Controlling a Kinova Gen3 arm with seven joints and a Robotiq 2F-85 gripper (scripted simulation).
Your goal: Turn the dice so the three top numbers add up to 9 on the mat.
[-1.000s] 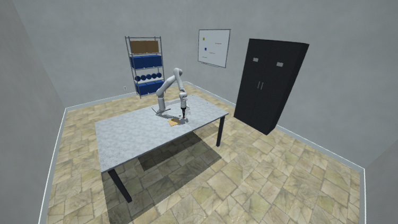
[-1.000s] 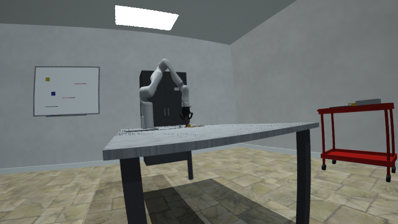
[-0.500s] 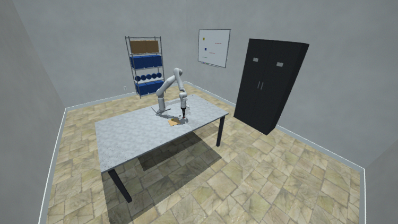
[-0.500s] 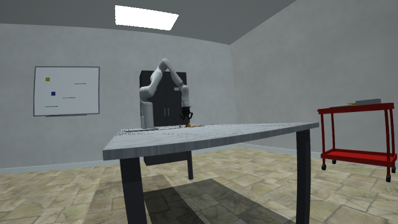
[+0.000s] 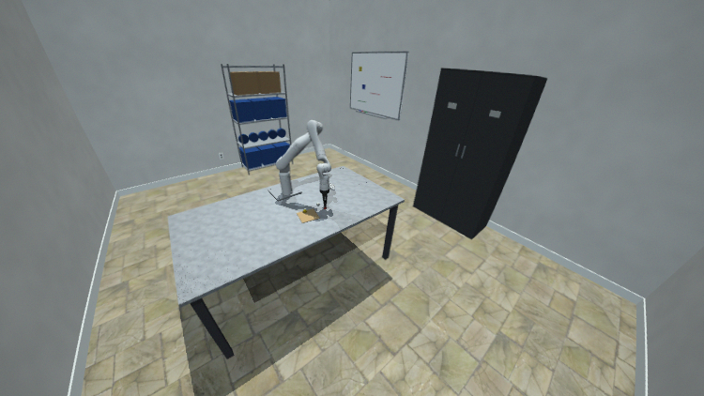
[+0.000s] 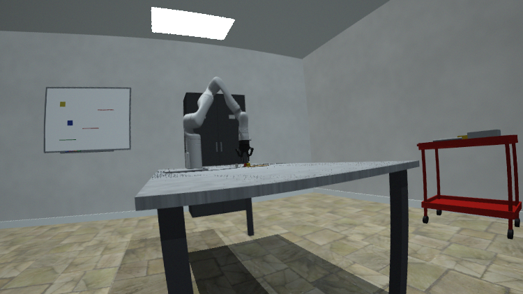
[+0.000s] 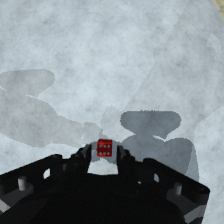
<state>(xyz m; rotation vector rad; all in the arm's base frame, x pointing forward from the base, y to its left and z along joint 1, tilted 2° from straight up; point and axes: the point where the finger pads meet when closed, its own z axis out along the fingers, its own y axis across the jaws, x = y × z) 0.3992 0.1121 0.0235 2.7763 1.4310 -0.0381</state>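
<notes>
The red die is 40 mm below my hand. Round my hand: tan mat 160 mm to the right, 40 mm below, 10 mm behind; yellow die 160 mm to the right, 60 mm behind, 30 mm below; white die 80 mm behind, 40 mm below, 10 mm to the right.
</notes>
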